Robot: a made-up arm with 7 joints.
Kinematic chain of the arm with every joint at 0, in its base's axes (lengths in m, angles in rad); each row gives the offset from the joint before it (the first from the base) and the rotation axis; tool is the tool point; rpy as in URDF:
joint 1: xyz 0 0 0.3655 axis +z
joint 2: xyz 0 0 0 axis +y
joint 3: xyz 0 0 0.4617 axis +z
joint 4: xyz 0.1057 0 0 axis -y
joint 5: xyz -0.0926 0 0.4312 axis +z
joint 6: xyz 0 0 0 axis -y
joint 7: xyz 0.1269 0 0 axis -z
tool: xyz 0 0 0 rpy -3.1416 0 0
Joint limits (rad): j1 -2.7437..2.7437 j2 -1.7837..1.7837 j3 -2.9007..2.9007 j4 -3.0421..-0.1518 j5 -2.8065..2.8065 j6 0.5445..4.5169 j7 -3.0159..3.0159
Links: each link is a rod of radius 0.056 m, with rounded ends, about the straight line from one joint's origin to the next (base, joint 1, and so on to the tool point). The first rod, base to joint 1, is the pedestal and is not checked.
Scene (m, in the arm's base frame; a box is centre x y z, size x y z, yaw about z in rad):
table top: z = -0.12
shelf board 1: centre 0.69 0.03 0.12 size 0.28 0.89 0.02 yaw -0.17
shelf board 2: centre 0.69 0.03 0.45 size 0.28 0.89 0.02 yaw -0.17
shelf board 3: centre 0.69 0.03 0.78 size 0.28 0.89 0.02 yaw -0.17
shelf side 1: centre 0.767 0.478 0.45 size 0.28 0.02 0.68 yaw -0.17
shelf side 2: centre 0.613 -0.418 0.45 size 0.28 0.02 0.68 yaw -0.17
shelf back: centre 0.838 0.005 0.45 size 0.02 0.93 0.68 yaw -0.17
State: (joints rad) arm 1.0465 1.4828 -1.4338 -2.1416 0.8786 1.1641 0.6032
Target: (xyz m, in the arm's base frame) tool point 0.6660 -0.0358 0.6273
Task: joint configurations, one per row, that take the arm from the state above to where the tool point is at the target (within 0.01 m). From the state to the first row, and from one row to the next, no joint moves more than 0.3 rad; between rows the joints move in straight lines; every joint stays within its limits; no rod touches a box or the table.
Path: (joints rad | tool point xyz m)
1: 1.1978 1.4423 -1.4341 -2.3917 0.8480 1.0854 0.6032 | 0.5113 -0.0774 0.2651
2: 1.3491 1.4017 -1.4345 -2.6418 0.8175 1.0068 0.6032 | 0.3905 -0.0587 0.2649
3: 1.3945 1.4342 -1.6934 -2.5907 0.8113 1.0525 0.6032 | 0.4311 -0.0515 0.3765
4: 1.4400 1.4668 -1.9523 -2.5395 0.8050 1.0981 0.6032 | 0.4399 -0.0285 0.5008
5: 1.4854 1.4993 -2.2113 -2.4884 0.7988 1.1438 0.6032 | 0.4114 0.0079 0.6273
6: 1.3045 1.4009 -2.0598 -2.2230 0.8346 1.2017 0.6032 | 0.5446 -0.0099 0.6345
7: 1.1236 1.3025 -1.9083 -1.9577 0.8703 1.2595 0.6032 | 0.6660 -0.0358 0.6273

